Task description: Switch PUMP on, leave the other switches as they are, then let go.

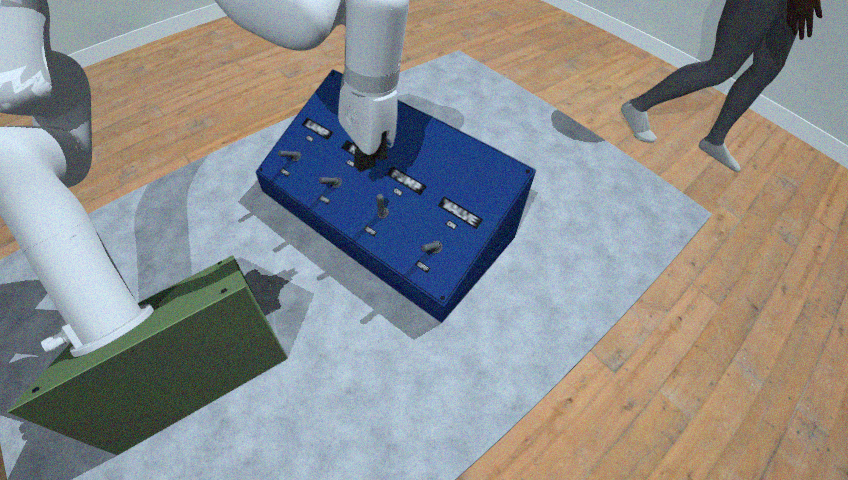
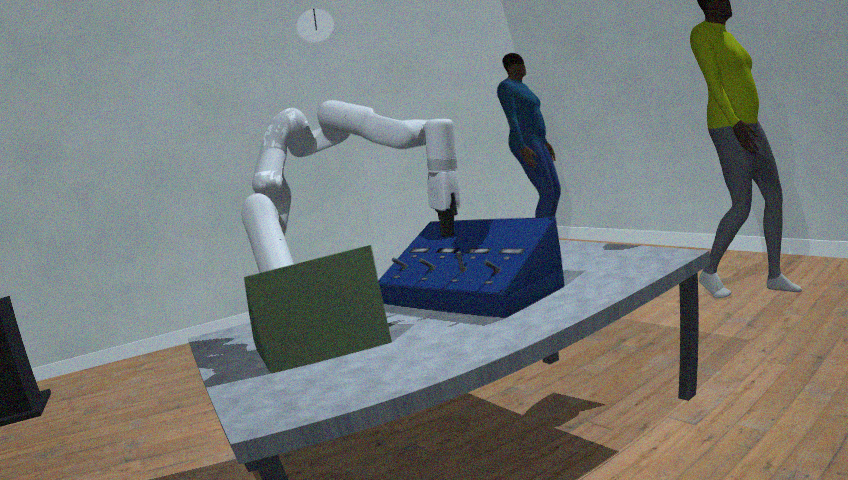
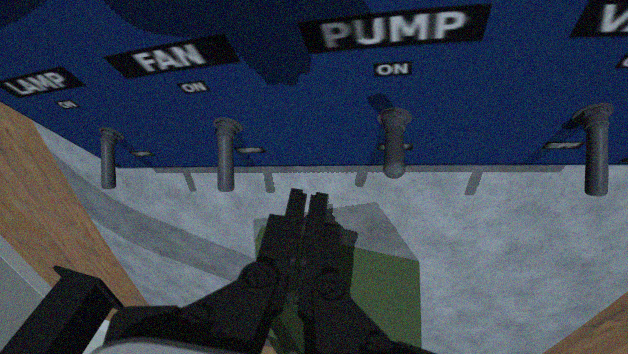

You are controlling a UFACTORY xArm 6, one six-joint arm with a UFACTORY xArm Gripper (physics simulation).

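Seen in the pictures: gripper, fingertip midpoint: point(image 1: 364, 166) point(image 2: 447, 236) point(image 3: 305, 213); arm's base, link origin: point(image 1: 114, 331) point(image 2: 287, 298).
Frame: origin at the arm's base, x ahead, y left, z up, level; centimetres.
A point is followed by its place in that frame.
The PUMP lever point(image 1: 380, 204) {x 45.5, y -5.3, z -1.1 cm} point(image 2: 460, 261) {x 45.6, y -5.2, z -1.9 cm} point(image 3: 394, 145) {x 46.4, y -4.7, z -1.1 cm} on the blue sloped panel point(image 1: 476, 169) {x 61.4, y -12.3, z 2.7 cm} point(image 2: 416, 297) {x 37.8, y 6.8, z -10.6 cm} point(image 3: 315, 120) {x 45.6, y 0.5, z -4.4 cm} stands at a different angle from the others, tipped toward its ON label point(image 1: 397, 192) {x 50.3, y -4.0, z -2.3 cm} point(image 3: 392, 69) {x 50.4, y -4.0, z -2.2 cm}. The LAMP lever point(image 1: 289, 155) {x 40.7, y 18.2, z -2.5 cm} point(image 2: 398, 263) {x 40.2, y 18.2, z -2.7 cm} point(image 3: 108, 160) {x 41.1, y 18.3, z -2.3 cm}, FAN lever point(image 1: 330, 180) {x 42.8, y 6.4, z -2.2 cm} point(image 2: 426, 265) {x 42.3, y 6.4, z -2.9 cm} point(image 3: 226, 157) {x 43.1, y 6.6, z -2.2 cm} and VALVE lever point(image 1: 432, 246) {x 46.7, y -17.3, z -2.0 cm} point(image 2: 492, 268) {x 46.8, y -17.0, z -3.2 cm} point(image 3: 597, 150) {x 47.2, y -16.5, z -2.3 cm} lean alike, toward the OFF side. My gripper point(image 1: 365, 165) {x 45.9, y -0.8, z 4.4 cm} point(image 2: 446, 234) {x 45.9, y -0.8, z 4.4 cm} point(image 3: 305, 213) {x 45.9, y -0.8, z 4.4 cm} is shut and empty, over the upper panel near the FAN and PUMP labels, apart from the levers.
The arm stands on a green block point(image 1: 196, 350) {x 9.2, y -11.7, z 1.7 cm} point(image 2: 321, 309) {x 4.5, y -11.2, z -2.0 cm} point(image 3: 387, 295) {x 19.5, y -8.4, z -7.4 cm} at the near left of the grey table point(image 1: 565, 237) {x 76.0, y -27.4, z -13.8 cm} point(image 2: 428, 362) {x 16.8, y -32.5, z -13.8 cm} point(image 3: 490, 240) {x 25.4, y -20.5, z -13.9 cm}. Two people, one in a blue top point(image 2: 523, 107) and one in a yellow top point(image 2: 731, 77), stand beyond the table.
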